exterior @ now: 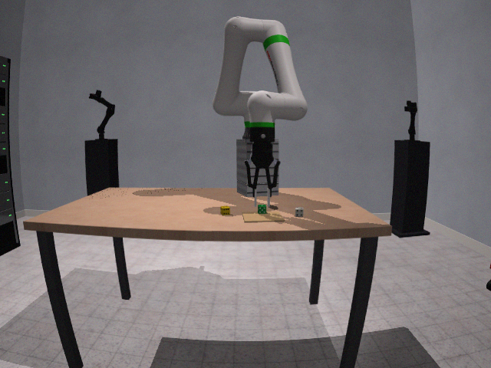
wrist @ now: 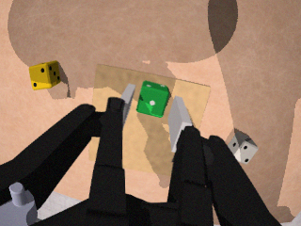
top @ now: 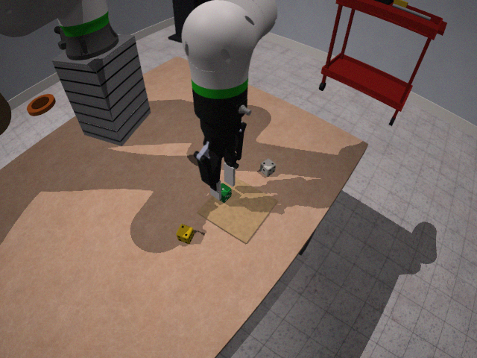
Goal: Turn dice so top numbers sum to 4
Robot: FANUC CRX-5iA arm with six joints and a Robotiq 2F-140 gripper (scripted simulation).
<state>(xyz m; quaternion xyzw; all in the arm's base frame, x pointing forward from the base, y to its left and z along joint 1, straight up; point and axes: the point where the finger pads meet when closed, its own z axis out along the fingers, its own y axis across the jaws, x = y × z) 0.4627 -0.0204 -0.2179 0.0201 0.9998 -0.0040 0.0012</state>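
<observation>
The green die lies 4 cm below my hand. Round my hand: white die 14 cm to the left, 5 cm below, 4 cm ahead; then yellow die 14 cm to the right, 5 cm below; then tan mat 6 cm below, 5 cm ahead.
</observation>
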